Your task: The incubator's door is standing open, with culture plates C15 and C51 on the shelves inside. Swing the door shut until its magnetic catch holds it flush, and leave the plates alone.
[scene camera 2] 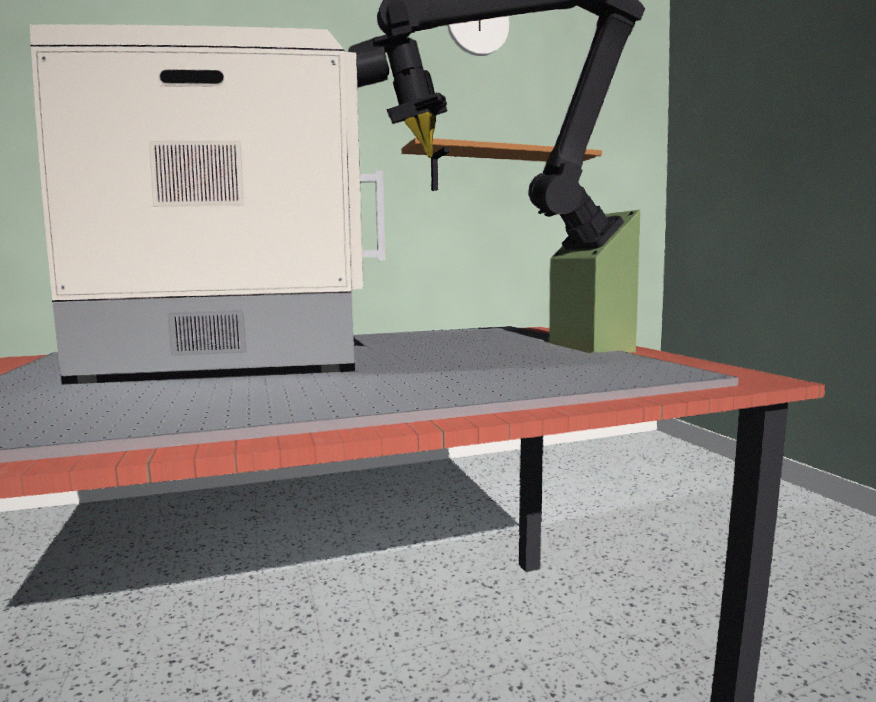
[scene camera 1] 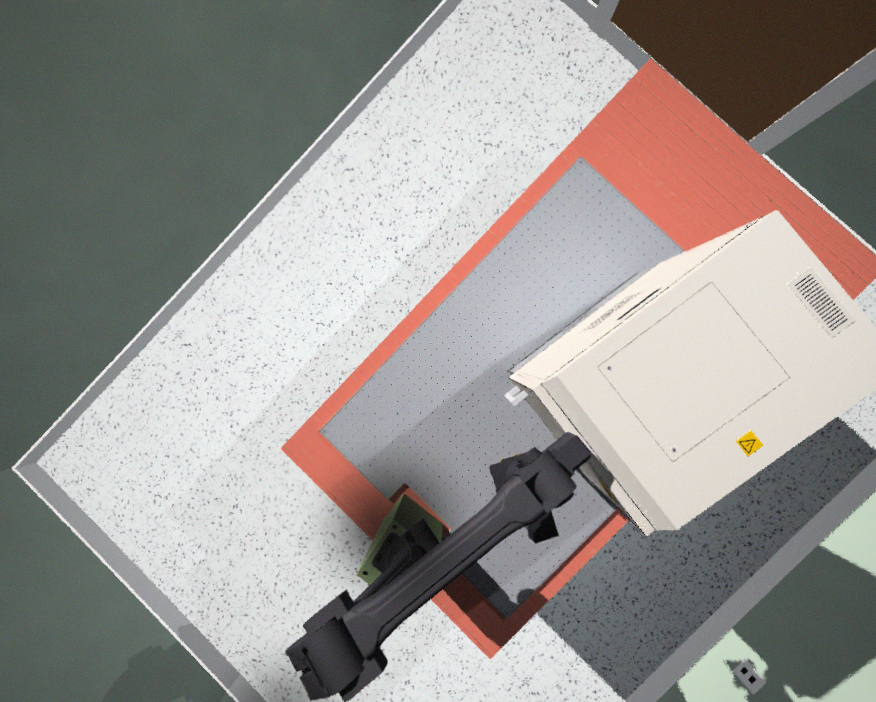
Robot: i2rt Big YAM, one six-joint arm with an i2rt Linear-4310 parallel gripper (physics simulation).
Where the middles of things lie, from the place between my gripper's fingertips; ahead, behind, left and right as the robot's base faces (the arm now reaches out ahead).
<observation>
Right now my hand is 360 mm short of the cream incubator (scene camera 2: 201, 184), 140 mm to the left of it and 100 mm above it.
</observation>
